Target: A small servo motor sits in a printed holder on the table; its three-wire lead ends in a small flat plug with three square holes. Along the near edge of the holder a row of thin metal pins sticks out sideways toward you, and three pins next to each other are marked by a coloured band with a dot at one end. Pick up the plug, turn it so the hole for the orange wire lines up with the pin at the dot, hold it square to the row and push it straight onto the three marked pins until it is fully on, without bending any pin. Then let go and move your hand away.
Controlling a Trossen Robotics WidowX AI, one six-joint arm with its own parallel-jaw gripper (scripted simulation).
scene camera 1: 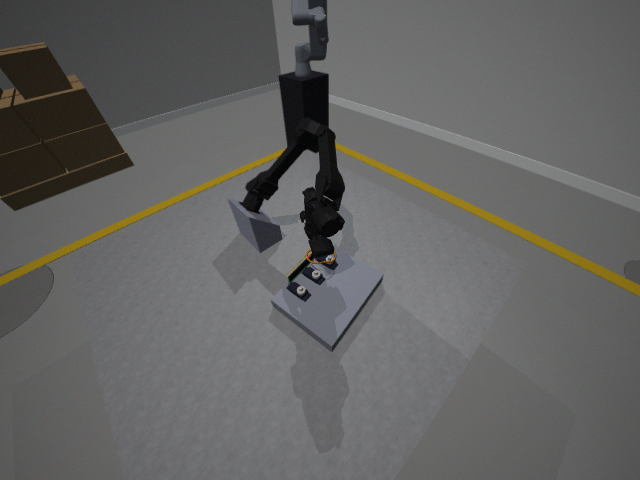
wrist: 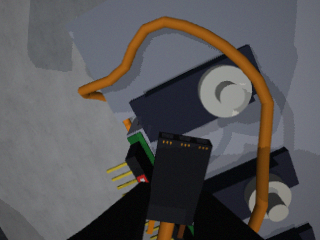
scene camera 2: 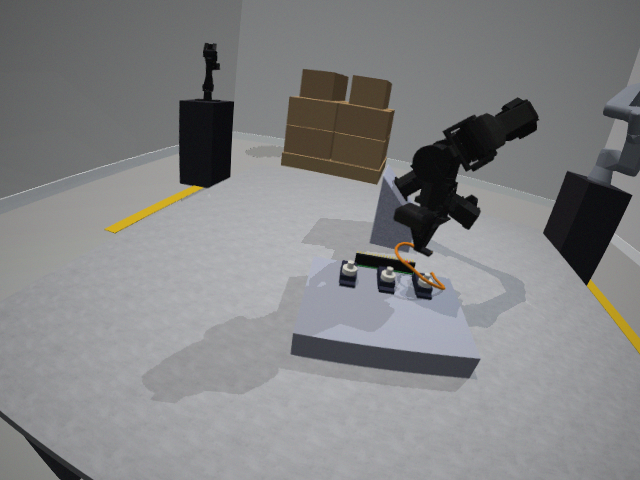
Labels:
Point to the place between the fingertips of my gripper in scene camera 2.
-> At 419, 249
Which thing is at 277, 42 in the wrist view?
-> A grey holder block.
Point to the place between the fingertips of my gripper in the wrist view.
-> At 172, 196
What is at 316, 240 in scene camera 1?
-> My gripper.

